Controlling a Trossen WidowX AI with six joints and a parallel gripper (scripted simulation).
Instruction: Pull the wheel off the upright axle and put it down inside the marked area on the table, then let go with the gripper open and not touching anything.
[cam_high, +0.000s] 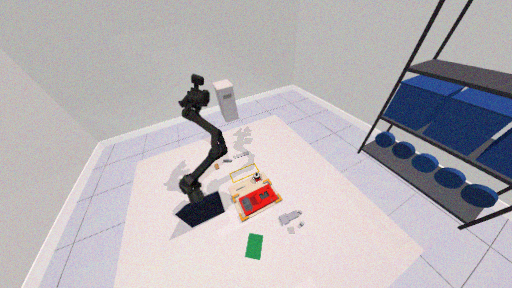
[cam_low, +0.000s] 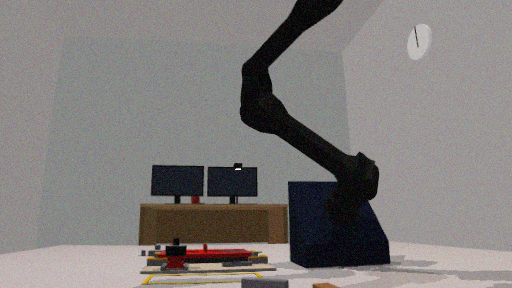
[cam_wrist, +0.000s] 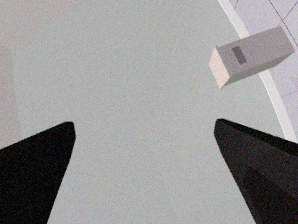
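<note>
Right now the wheel is 460 mm below my gripper tip, 450 mm to the right of it and 90 mm ahead of it. The rest, counted from my gripper tip: green card: 770 mm to the right, 500 mm below, 100 mm behind.
</note>
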